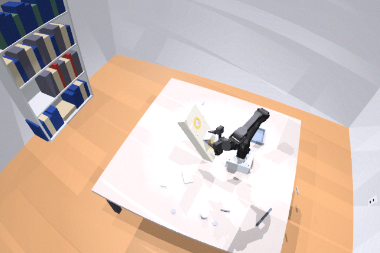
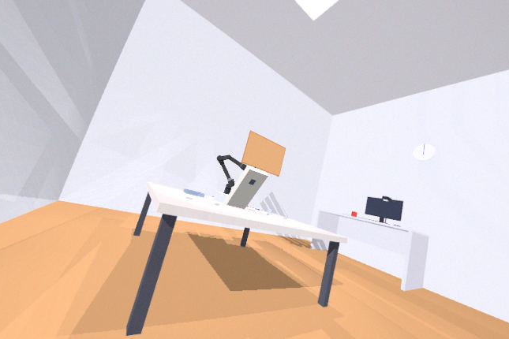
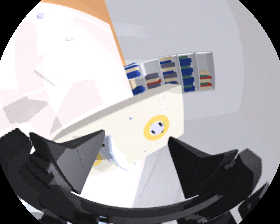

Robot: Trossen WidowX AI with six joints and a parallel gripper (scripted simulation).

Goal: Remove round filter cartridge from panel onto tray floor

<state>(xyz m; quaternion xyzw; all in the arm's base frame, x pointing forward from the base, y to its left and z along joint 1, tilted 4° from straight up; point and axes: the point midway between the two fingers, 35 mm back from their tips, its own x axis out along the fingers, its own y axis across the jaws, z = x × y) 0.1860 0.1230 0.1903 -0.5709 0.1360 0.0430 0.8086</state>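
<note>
Right now my gripper tip is 130 mm short of the round filter cartridge, 70 mm to the left of it and 10 mm above it. From my gripper tip the other things lie so: blue-grey tray: 400 mm to the right, 250 mm behind, 240 mm below; service panel: 80 mm below, 80 mm ahead, 70 mm to the right.
</note>
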